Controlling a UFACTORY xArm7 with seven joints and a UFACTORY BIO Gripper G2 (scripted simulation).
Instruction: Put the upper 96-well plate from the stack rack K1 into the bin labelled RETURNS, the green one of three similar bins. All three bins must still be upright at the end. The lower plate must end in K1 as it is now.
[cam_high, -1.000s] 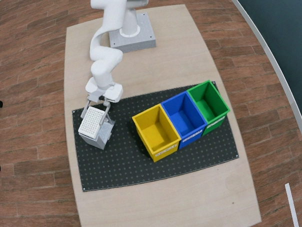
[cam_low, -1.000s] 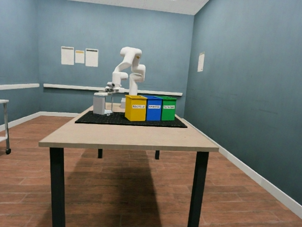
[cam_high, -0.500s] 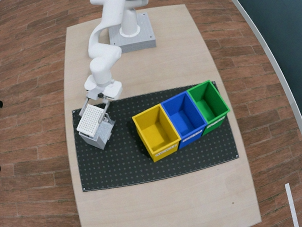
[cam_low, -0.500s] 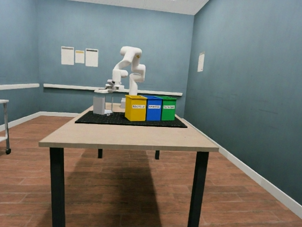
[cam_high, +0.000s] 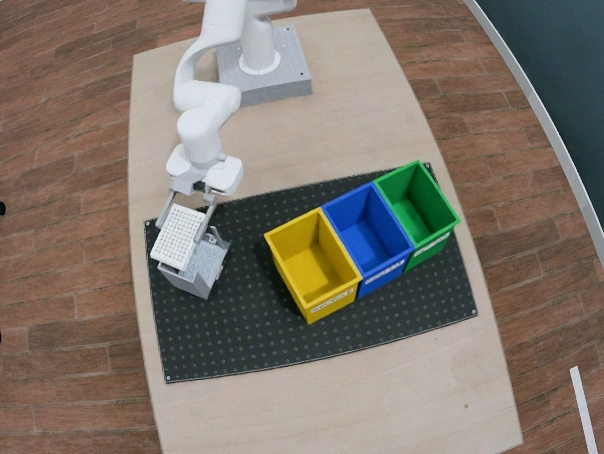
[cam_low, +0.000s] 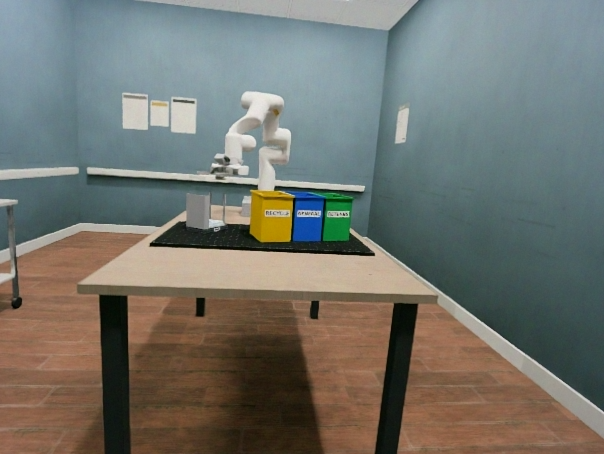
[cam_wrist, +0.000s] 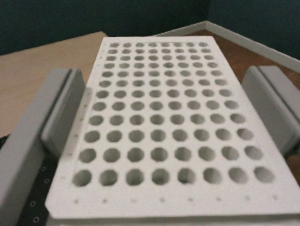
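My gripper is now 6 cm past the green returns bin, 50 cm to the right of it and 14 cm above it. From my hand the other things lie so: yellow bin: 6 cm ahead, 27 cm to the left, 14 cm below; then blue bin: 39 cm to the left, 14 cm below.
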